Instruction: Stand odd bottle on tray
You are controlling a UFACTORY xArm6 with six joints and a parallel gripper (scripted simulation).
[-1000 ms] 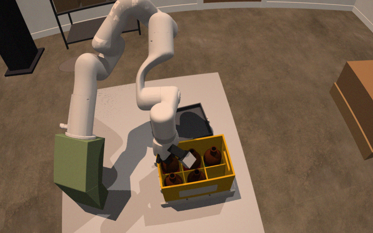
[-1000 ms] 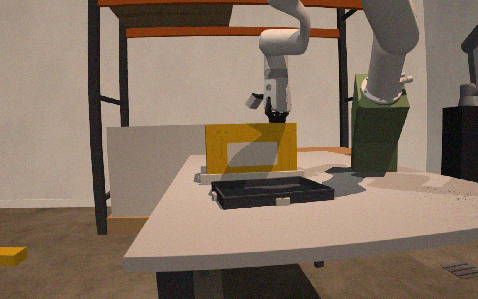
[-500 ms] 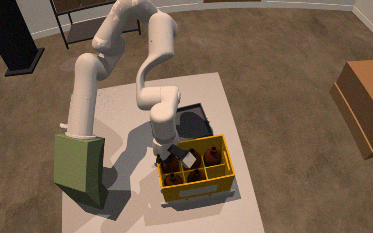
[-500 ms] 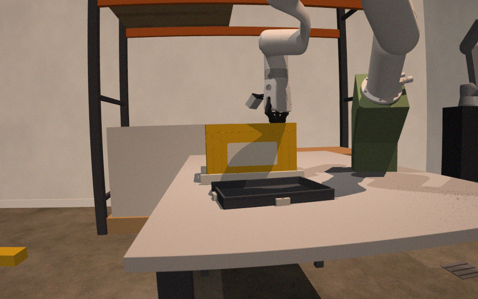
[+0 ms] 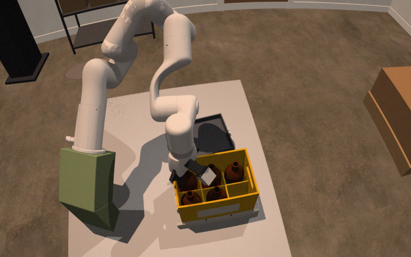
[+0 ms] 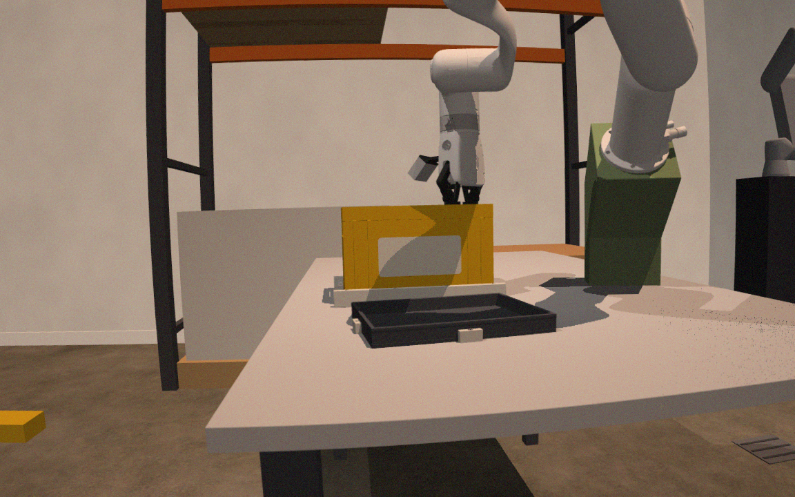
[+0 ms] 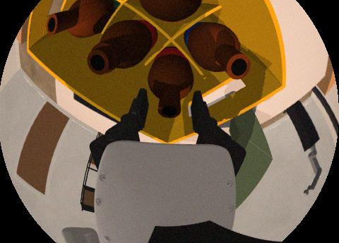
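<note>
My hand is 9 cm short of the glass bottle, 2 cm to the right of it and 7 cm above it. From my hand the other things lie so: yellow crate: 10 cm ahead, 3 cm to the right, 7 cm below; then dark tray: 4 cm ahead, 25 cm to the left, 15 cm below.
</note>
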